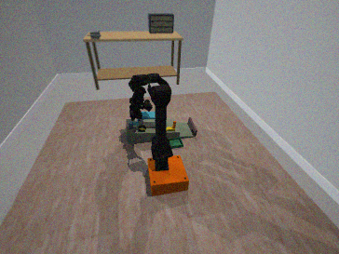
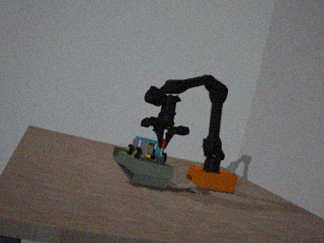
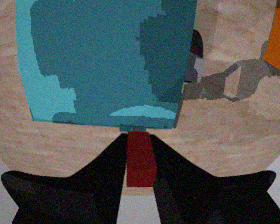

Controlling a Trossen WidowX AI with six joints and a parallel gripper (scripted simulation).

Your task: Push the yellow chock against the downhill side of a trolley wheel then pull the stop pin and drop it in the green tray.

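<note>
Right now the yellow chock is 23 cm to the right of my gripper tip, 6 cm below it and 1 cm behind it. From my gripper tip the other things lie so: red-headed stop pin: right at my gripper tip; then grey-green ramp: 11 cm to the right, 10 cm below, 3 cm ahead; then blue trolley: 11 cm to the right, 4 cm below, 3 cm ahead.
</note>
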